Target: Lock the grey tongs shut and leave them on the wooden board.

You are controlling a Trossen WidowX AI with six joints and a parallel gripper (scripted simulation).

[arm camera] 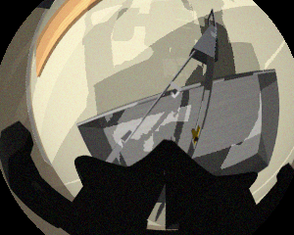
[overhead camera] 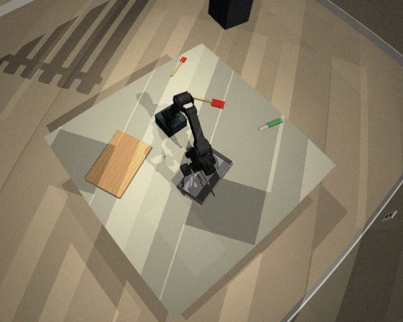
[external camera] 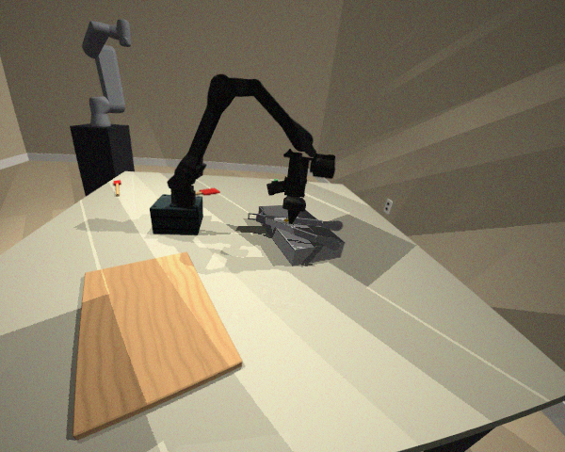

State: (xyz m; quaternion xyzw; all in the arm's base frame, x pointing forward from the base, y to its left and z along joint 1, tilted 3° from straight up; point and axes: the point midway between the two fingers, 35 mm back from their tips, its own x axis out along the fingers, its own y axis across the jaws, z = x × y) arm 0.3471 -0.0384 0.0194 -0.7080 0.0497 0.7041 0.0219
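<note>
The grey roasting tin is 3 cm ahead of my gripper tip, 4 cm to the left of it and 4 cm below it. Also, from my gripper tip: red spatula (40 cm behind, 35 cm to the left, 6 cm below); then wooden board (30 cm behind, 33 cm to the right, 6 cm below).
</note>
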